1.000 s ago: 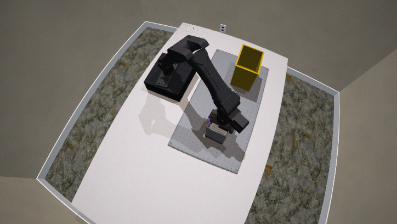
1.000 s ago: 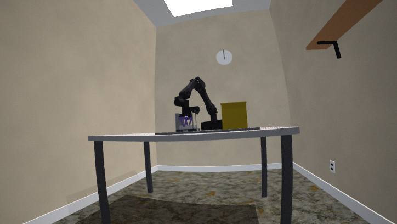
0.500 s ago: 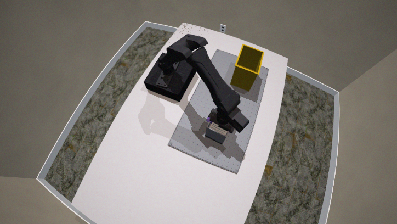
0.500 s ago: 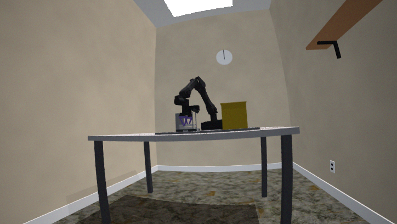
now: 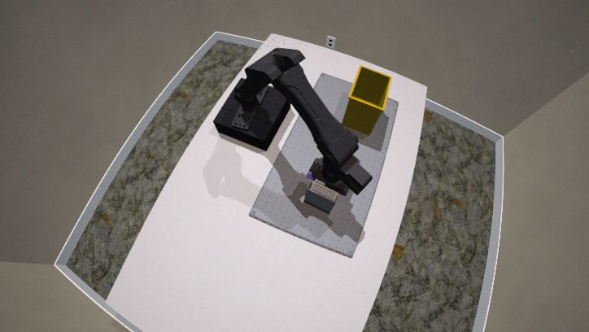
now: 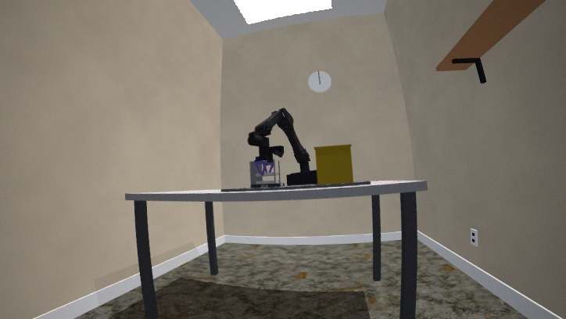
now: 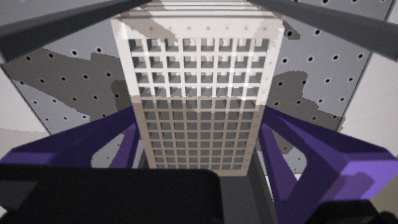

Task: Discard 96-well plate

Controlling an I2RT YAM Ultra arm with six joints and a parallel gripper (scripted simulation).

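Now: hand 36 cm to the right of the yellow plastics bin W1, 5 cm short of it and 2 cm below it.
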